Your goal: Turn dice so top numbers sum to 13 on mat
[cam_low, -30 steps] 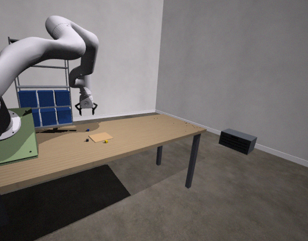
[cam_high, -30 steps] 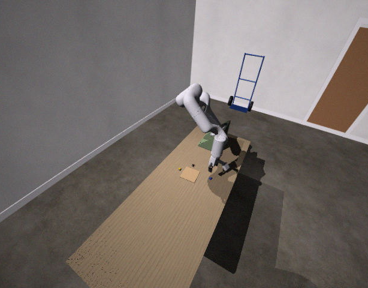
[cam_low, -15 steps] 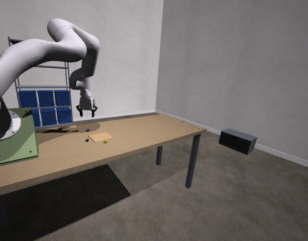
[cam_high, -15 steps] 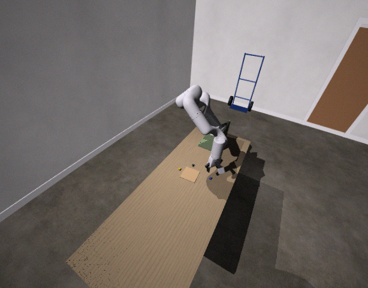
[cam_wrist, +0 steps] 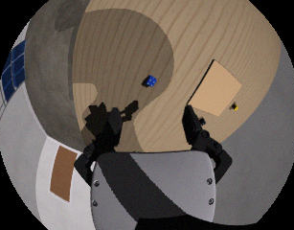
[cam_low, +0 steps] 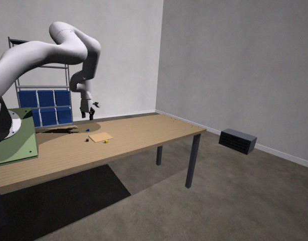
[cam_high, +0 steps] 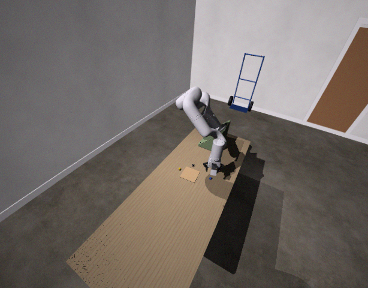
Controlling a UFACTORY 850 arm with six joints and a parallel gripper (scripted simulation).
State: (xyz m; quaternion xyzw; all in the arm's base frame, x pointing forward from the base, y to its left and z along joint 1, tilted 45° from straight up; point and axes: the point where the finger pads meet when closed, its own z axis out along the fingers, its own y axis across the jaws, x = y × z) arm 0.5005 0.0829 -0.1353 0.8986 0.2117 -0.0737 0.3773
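Now: the blue die 110 mm below my hand. From my hand the other things lie so: black die 200 mm to the right, 110 mm below, 50 mm behind; tan mat 180 mm to the right, 110 mm below, 50 mm ahead; yellow die 280 mm to the right, 110 mm below, 60 mm ahead.
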